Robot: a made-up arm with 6 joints. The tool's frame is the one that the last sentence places.
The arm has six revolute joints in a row. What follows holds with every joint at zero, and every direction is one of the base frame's. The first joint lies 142 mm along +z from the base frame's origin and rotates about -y. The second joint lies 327.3 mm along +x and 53.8 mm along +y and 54.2 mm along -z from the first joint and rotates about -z. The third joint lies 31.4 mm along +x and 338.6 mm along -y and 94.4 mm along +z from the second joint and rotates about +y. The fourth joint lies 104 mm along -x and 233.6 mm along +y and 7 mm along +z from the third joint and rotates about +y. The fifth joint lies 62.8 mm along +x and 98.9 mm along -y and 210 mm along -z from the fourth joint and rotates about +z. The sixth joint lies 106.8 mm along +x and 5.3 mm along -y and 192.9 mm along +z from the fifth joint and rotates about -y. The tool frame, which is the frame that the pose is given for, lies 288.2 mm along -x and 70.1 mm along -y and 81.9 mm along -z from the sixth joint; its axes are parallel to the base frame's.
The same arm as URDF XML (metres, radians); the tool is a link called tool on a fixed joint. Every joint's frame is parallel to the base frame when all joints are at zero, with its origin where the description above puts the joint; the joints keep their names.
<robot name="arm">
<joint name="tool_fixed" type="fixed"><parent link="link6"/><child link="tool"/><origin xyz="-0.2882 -0.0701 -0.0819" rpy="0 0 0"/></joint>
<joint name="joint 6" type="continuous"><parent link="link5"/><child link="link6"/><origin xyz="0.1068 -0.0053 0.1929" rpy="0 0 0"/><axis xyz="0 -1 0"/></joint>
<joint name="joint 5" type="continuous"><parent link="link4"/><child link="link5"/><origin xyz="0.0628 -0.0989 -0.21" rpy="0 0 0"/><axis xyz="0 0 1"/></joint>
<joint name="joint 4" type="continuous"><parent link="link3"/><child link="link4"/><origin xyz="-0.104 0.2336 0.007" rpy="0 0 0"/><axis xyz="0 1 0"/></joint>
<joint name="joint 3" type="continuous"><parent link="link2"/><child link="link3"/><origin xyz="0.0314 -0.3386 0.0944" rpy="0 0 0"/><axis xyz="0 1 0"/></joint>
<joint name="joint 2" type="continuous"><parent link="link1"/><child link="link2"/><origin xyz="0.3273 0.0538 -0.0542" rpy="0 0 0"/><axis xyz="0 0 -1"/></joint>
<joint name="joint 1" type="continuous"><parent link="base_link"/><child link="link1"/><origin xyz="0 0 0.142" rpy="0 0 0"/><axis xyz="0 -1 0"/></joint>
<link name="base_link"/>
<link name="link1"/>
<link name="link2"/>
<link name="link3"/>
<link name="link4"/>
<link name="link5"/>
<link name="link6"/>
<link name="tool"/>
</robot>

